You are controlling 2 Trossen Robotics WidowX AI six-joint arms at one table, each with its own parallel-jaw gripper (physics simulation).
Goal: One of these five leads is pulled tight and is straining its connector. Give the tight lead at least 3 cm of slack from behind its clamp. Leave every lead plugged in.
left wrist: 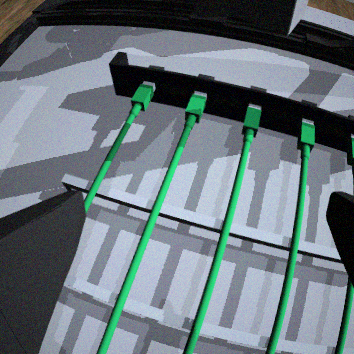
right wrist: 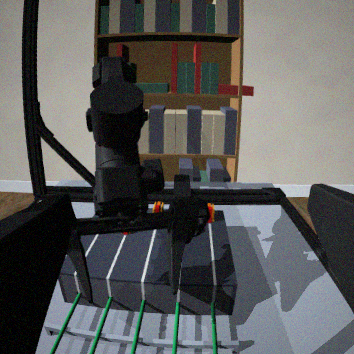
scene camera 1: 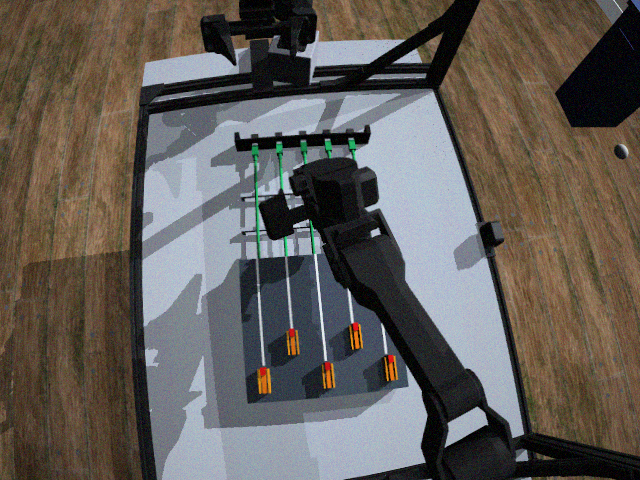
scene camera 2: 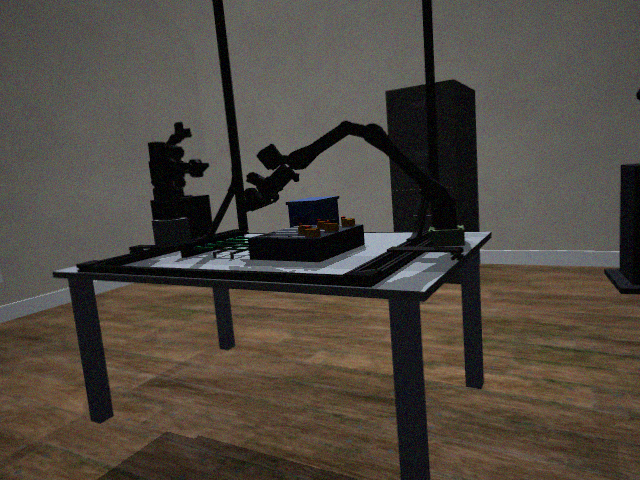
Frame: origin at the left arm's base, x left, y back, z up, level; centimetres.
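Seen in the pictures: left gripper, fingertip midpoint: [left wrist: 210, 205] [right wrist: 132, 298] [scene camera 1: 304, 182] [scene camera 2: 245, 211]; right gripper, fingertip midpoint: [right wrist: 193, 202] [scene camera 1: 263, 60] [scene camera 2: 199, 164]; left arm's base, link origin: [scene camera 2: 446, 228]; right arm's base, link origin: [scene camera 2: 169, 219].
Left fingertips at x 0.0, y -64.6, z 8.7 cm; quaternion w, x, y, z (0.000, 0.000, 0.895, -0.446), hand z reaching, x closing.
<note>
Offsets run from my left fingertips to a thing's top centre. "spot": to the spot under its first point.
Several green leads {spot: dx +8.6, dy -3.6, dz -10.7 cm} [scene camera 1: 257, 206] [left wrist: 150, 225] [right wrist: 175, 325] are plugged into a black connector bar [scene camera 1: 315, 138] [left wrist: 172, 91]. White stretches run back over a dark block [scene camera 1: 302, 310] [scene camera 2: 310, 249] [right wrist: 197, 295] to orange clamps with red tops [scene camera 1: 264, 382] [scene camera 1: 328, 375] [scene camera 1: 390, 367]. The leads run nearly straight, some slightly bowed in the left wrist view; I cannot tell which is tight. My left gripper [scene camera 1: 320, 201] [left wrist: 210, 205] [right wrist: 132, 298] is open and empty above the leads, hiding parts of the right-hand ones in scene camera 1. My right gripper [scene camera 1: 263, 49] is open and empty beyond the bar.
Thin crosswise rails {spot: dx +5.7, dy -5.8, dz -11.3 cm} [left wrist: 120, 196] lie under the green leads. A black frame [scene camera 1: 136, 284] edges the table. The left arm [scene camera 1: 413, 330] reaches in from the lower right in scene camera 1. A blue box [scene camera 2: 312, 211] shows behind the block in scene camera 2.
</note>
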